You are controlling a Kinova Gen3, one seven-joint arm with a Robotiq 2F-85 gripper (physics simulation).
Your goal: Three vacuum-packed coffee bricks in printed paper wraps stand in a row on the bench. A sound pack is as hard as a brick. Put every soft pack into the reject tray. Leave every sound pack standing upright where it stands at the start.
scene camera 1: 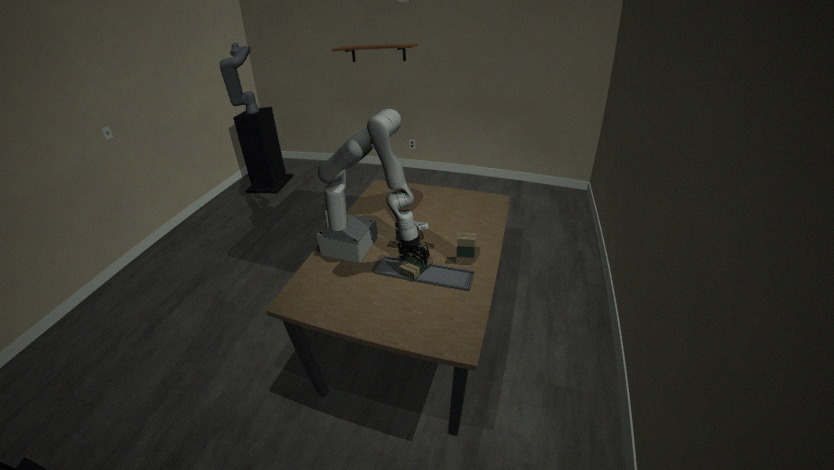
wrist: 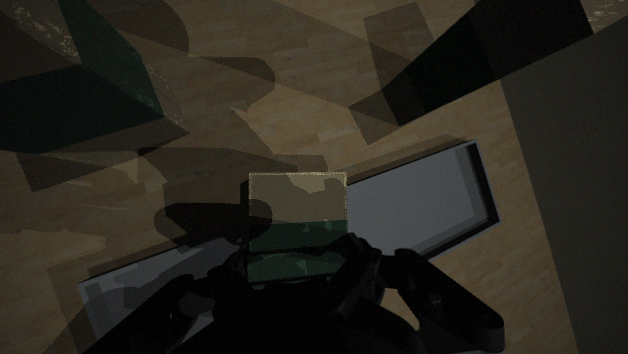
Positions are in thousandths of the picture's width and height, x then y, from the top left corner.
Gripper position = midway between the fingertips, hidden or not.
I see my gripper (wrist: 479, 705) and a grey reject tray (scene camera 1: 535, 588).
The grey reject tray is seen too in the wrist view (wrist: 673, 586).
